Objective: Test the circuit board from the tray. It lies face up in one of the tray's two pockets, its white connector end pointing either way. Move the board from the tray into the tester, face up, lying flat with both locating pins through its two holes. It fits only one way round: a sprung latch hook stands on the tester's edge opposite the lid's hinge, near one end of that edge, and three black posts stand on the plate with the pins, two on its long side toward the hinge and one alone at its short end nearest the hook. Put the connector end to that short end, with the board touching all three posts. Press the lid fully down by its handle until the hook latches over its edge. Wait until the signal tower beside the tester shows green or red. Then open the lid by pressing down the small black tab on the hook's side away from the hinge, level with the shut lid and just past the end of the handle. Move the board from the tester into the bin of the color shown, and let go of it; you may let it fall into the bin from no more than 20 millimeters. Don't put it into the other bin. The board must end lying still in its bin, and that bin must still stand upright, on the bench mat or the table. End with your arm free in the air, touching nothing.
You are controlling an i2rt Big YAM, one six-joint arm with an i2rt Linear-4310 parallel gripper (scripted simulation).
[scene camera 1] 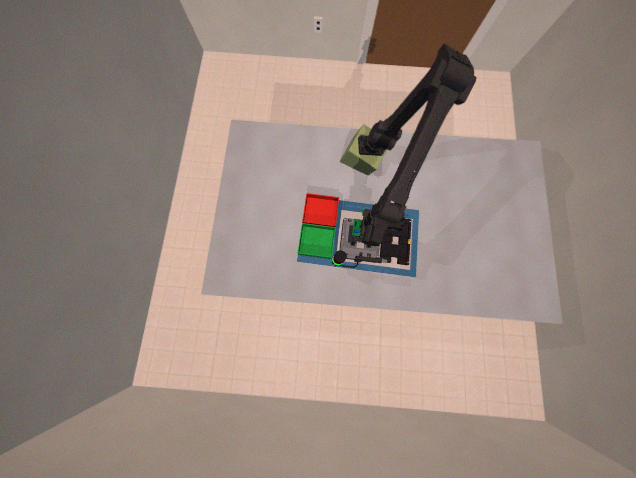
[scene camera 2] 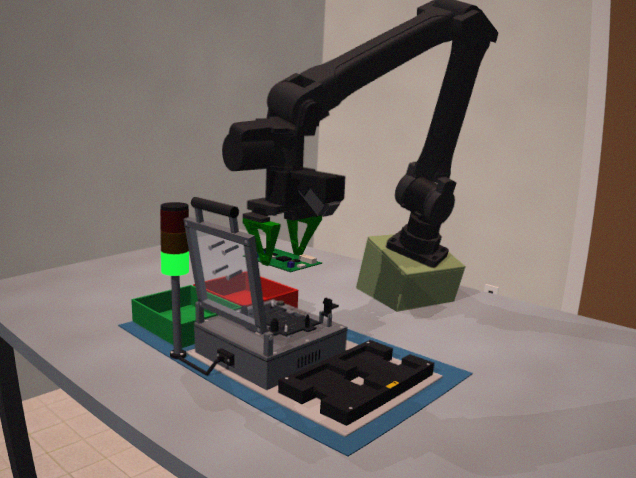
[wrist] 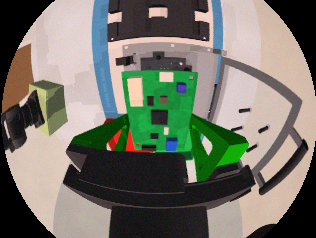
Labels:
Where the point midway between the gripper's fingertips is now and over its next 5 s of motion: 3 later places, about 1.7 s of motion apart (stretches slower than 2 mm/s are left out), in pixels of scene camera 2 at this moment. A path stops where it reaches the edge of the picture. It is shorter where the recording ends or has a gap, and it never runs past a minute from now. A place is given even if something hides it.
My gripper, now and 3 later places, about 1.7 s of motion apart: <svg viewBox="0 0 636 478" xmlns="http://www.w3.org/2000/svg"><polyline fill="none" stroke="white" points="281,260 189,272 181,305 184,319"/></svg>

